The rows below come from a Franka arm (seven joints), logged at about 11 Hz.
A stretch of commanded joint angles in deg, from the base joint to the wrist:
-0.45, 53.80, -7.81, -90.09, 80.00, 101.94, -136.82
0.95, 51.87, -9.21, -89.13, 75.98, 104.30, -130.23
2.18, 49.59, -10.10, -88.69, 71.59, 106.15, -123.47
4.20, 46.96, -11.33, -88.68, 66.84, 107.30, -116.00
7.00, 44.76, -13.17, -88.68, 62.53, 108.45, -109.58
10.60, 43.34, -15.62, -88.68, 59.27, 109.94, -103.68
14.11, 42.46, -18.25, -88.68, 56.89, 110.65, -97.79
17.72, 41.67, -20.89, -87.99, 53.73, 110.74, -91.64
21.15, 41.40, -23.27, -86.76, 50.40, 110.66, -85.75
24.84, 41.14, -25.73, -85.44, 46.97, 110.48, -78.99
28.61, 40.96, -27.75, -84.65, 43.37, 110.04, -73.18
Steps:
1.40, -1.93, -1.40, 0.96, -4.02, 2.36, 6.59
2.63, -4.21, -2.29, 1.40, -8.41, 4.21, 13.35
4.65, -6.84, -3.52, 1.41, -13.16, 5.36, 20.82
7.45, -9.04, -5.36, 1.41, -17.47, 6.51, 27.24
11.05, -10.46, -7.81, 1.41, -20.73, 8.00, 33.14
14.56, -11.34, -10.44, 1.41, -23.11, 8.71, 39.03
18.17, -12.13, -13.08, 2.10, -26.27, 8.80, 45.18
21.60, -12.40, -15.46, 3.33, -29.60, 8.72, 51.07
25.29, -12.66, -17.92, 4.65, -33.03, 8.54, 57.83
29.06, -12.84, -19.94, 5.44, -36.63, 8.10, 63.64

